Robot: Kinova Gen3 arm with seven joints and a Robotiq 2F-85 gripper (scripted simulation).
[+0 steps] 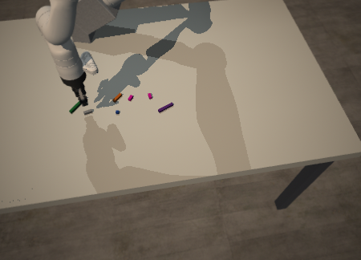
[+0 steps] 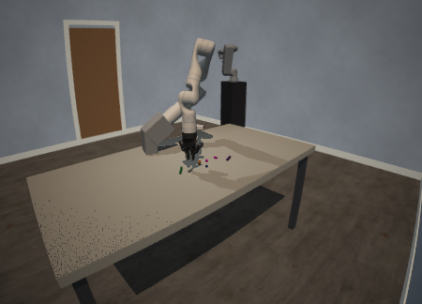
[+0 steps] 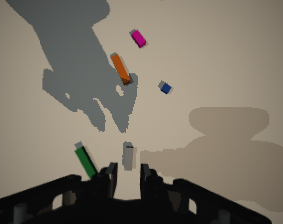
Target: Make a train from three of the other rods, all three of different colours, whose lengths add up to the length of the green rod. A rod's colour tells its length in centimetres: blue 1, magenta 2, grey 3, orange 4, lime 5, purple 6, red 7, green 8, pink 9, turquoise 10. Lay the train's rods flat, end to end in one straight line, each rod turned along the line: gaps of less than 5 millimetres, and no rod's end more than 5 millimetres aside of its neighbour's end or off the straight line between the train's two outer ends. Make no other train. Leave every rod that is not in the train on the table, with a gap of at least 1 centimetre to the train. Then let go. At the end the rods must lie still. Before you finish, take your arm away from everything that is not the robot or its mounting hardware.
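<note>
Right now my hand is 80 mm above the grey rod. The rest, counted from my hand: orange rod: 100 mm to the left, 80 mm below, 70 mm behind; then green rod: 80 mm below, 40 mm to the right, 30 mm behind; then blue rod: 110 mm to the left, 80 mm below.
</note>
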